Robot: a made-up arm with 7 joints. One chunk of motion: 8 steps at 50 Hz.
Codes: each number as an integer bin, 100 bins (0 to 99) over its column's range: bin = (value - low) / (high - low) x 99, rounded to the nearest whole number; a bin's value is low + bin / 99 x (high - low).
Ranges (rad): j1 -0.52..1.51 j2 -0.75..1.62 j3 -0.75..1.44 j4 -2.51..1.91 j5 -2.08..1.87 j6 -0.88..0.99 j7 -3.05..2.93
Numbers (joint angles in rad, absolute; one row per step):
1: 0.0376 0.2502 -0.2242 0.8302 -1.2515 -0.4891 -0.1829
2: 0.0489 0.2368 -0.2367 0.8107 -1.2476 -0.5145 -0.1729
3: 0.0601 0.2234 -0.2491 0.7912 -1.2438 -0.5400 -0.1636
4: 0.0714 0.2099 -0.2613 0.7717 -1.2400 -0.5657 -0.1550
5: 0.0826 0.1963 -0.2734 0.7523 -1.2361 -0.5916 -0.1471
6: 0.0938 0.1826 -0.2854 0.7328 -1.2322 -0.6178 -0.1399
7: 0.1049 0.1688 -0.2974 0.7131 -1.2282 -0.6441 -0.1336
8: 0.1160 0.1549 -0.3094 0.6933 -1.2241 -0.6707 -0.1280
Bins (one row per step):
1: 27 42 24 75 21 21 47
2: 28 41 23 74 21 19 48
3: 28 41 23 74 21 18 48
4: 29 40 22 74 21 17 48
5: 29 40 22 73 21 15 48
6: 30 39 21 73 21 14 48
7: 30 38 20 72 21 12 48
8: 31 38 20 72 21 11 48

